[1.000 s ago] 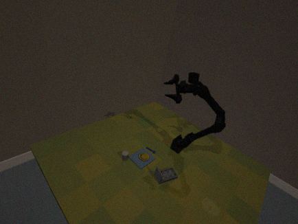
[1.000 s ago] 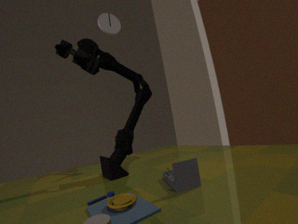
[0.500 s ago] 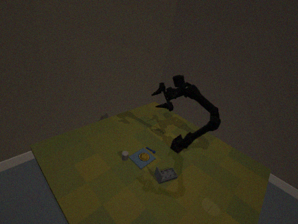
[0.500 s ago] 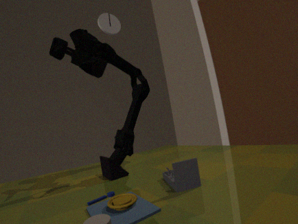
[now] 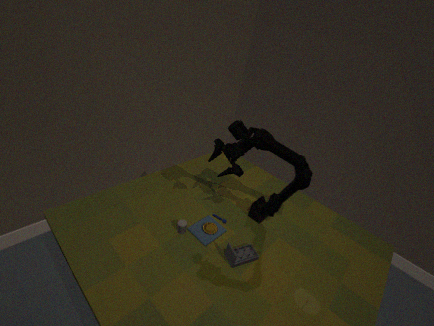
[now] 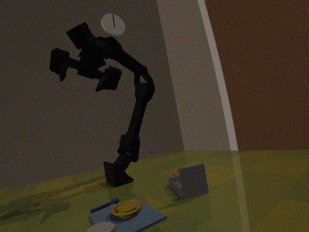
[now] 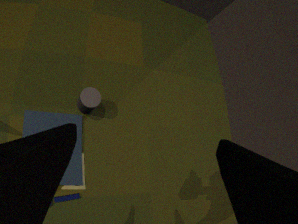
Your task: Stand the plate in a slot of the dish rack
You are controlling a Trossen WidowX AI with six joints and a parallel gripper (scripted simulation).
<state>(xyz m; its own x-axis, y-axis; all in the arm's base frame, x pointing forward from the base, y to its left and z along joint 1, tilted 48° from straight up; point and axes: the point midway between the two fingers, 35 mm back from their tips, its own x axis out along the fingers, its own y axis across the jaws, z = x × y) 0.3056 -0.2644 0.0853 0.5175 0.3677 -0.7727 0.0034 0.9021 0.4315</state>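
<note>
My gripper tip is now 1 cm short of the yellow plate, 7 cm to the right of it and 31 cm above it. Also, from my gripper tip: grey dish rack (2 cm behind, 26 cm to the left, 30 cm below); blue mat (2 cm ahead, 6 cm to the left, 32 cm below).
</note>
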